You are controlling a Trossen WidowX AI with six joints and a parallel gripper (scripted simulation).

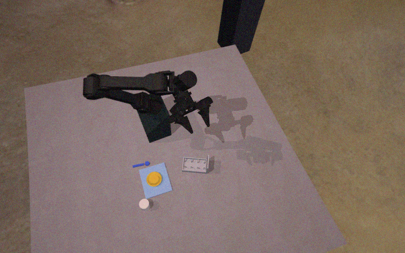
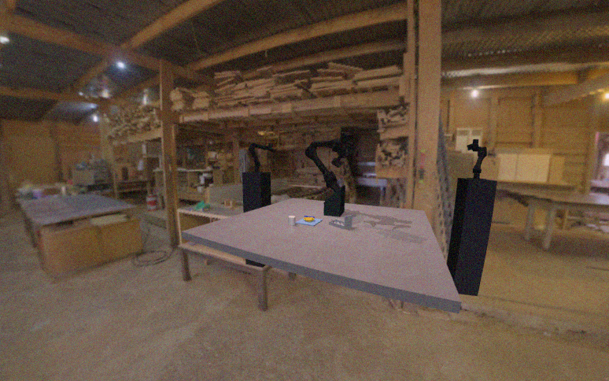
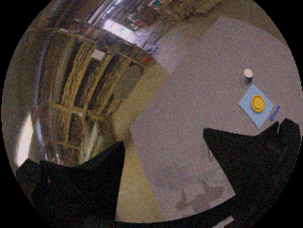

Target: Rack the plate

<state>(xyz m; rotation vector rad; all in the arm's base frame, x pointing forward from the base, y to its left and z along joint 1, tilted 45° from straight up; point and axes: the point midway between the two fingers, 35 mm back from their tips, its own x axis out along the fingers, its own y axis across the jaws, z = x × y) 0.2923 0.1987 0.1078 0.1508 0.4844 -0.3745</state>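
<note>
Now: gripper tip 39 cm above the yellow plate, 22 cm to the left of it and 3 cm past it. The rest, counted from my gripper tip: light blue mat (40 cm below, 21 cm to the right, 3 cm behind); then blue spoon (40 cm below, 24 cm to the right, 13 cm behind); then grey dish rack (38 cm below).
</note>
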